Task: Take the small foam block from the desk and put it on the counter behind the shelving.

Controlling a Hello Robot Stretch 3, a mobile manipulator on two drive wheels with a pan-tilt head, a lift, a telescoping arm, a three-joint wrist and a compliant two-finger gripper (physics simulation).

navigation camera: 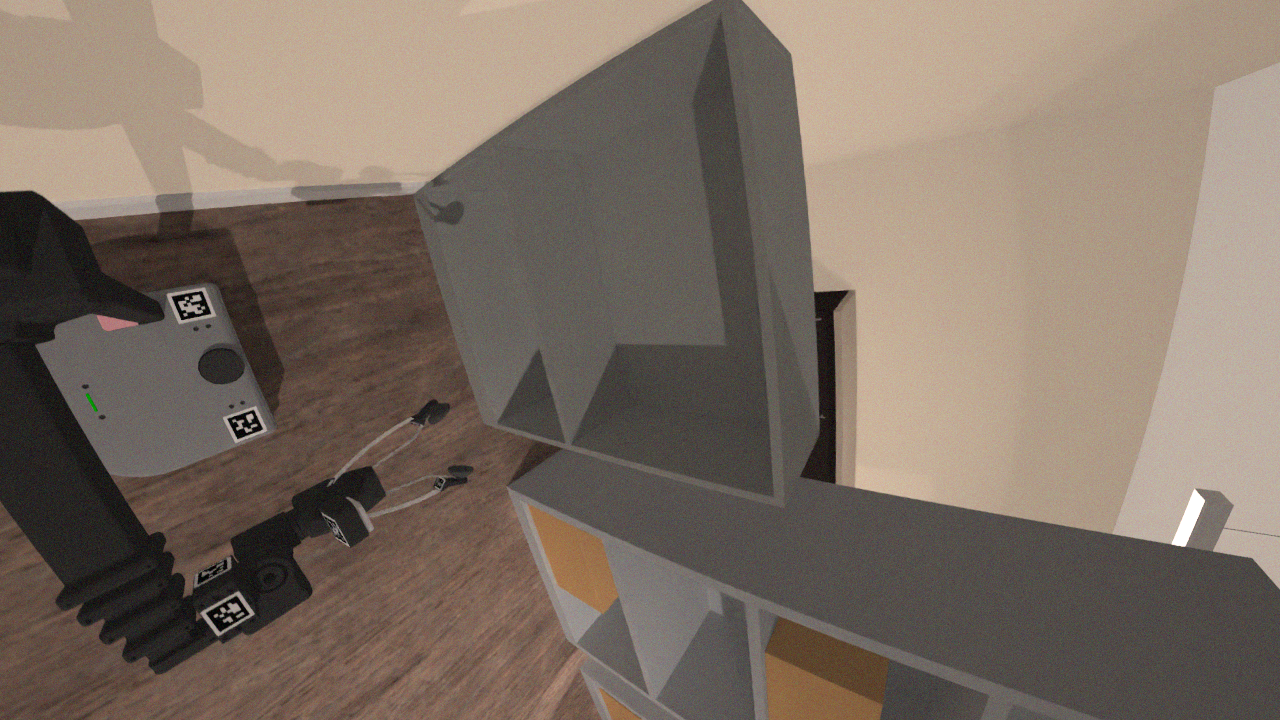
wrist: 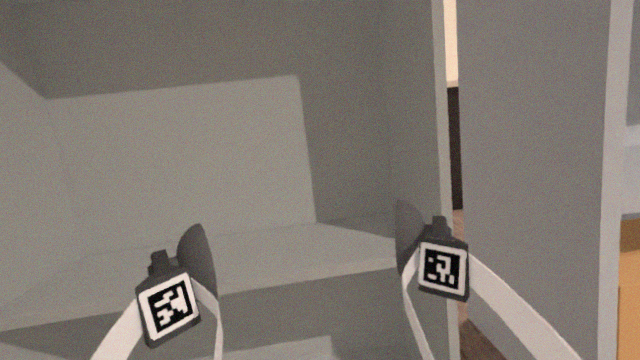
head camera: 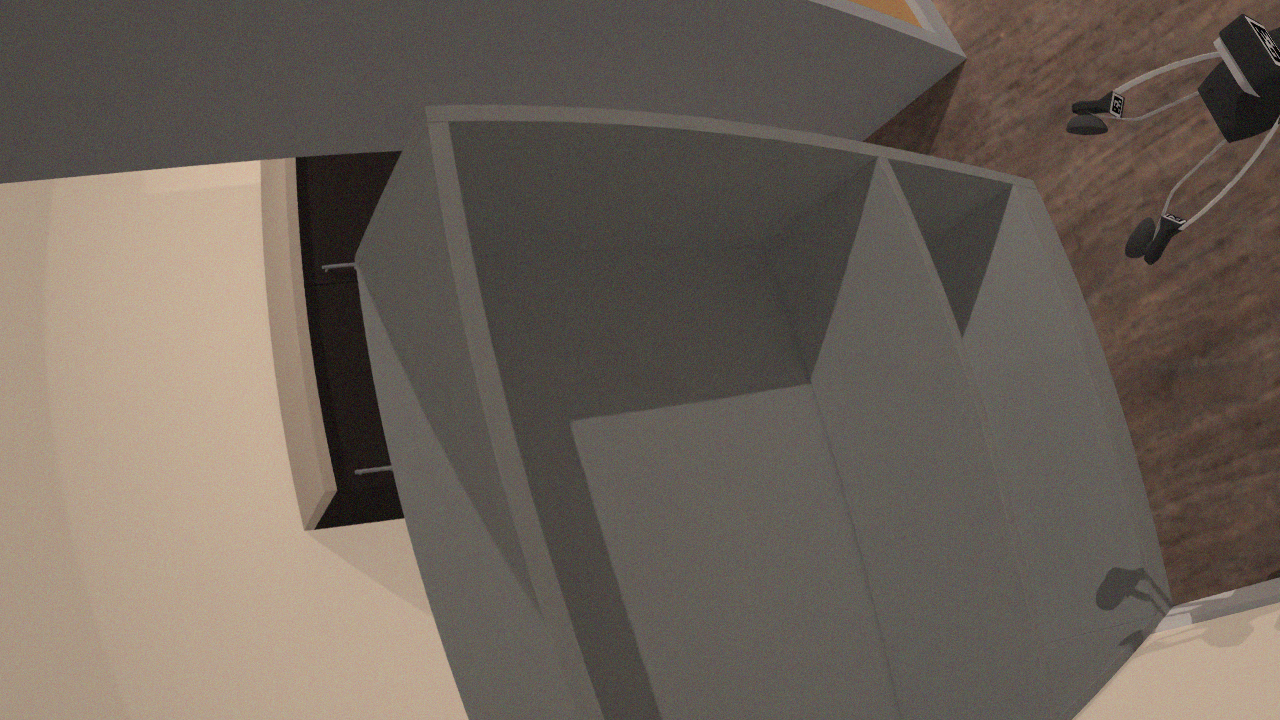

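Pixels of known places: gripper, fingertip midpoint: [navigation camera: 460,436] [wrist: 304,237] [head camera: 1098,192]; robot's base, origin of the base link: [navigation camera: 221,363].
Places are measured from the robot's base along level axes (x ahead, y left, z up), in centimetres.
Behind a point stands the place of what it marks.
Observation:
My gripper [head camera: 1118,179] {x 25.3, y -18.4, z 66.3 cm} [navigation camera: 445,444] {x 25.3, y -18.4, z 66.3 cm} [wrist: 304,237] {x 25.3, y -18.4, z 66.3 cm} is open, with its two dark pads far apart and nothing between them. It is over the wooden floor, in front of an open grey shelf unit [head camera: 438,501] {x 73.5, y -12.9, z 106.1 cm} [navigation camera: 792,268] {x 71.0, y -2.6, z 106.1 cm} [wrist: 439,100] {x 58.8, y -42.7, z 74.2 cm}. A counter with a beige top edge [head camera: 281,340] {x 247.6, y -98.1, z 91.1 cm} [navigation camera: 844,385] {x 220.0, y -87.0, z 91.1 cm} and a dark front with thin handles [head camera: 344,358] {x 216.4, y -78.6, z 76.8 cm} shows partly behind the grey units. Most of it is hidden. The small foam block and the desk do not show in these views.
A long grey cubby unit [head camera: 223,80] {x 85.6, y -70.9, z 123.4 cm} [navigation camera: 895,573] {x 77.0, y -71.1, z 124.8 cm} [wrist: 530,150] {x 75.5, y -71.1, z 61.3 cm} with orange panels [navigation camera: 572,555] {x 61.5, y -94.8, z 27.5 cm} stands beside the open unit. My base [navigation camera: 134,385] {x -12.9, y 0.9, z 16.0 cm} is on the wooden floor [head camera: 1208,402] {x 41.2, y 4.2, z 0.1 cm} [navigation camera: 358,295] {x 34.2, y 8.7, z 0.1 cm}. A beige wall [head camera: 134,402] {x 275.8, y -92.4, z 149.6 cm} [navigation camera: 939,268] {x 274.9, y -30.9, z 138.2 cm} runs behind.

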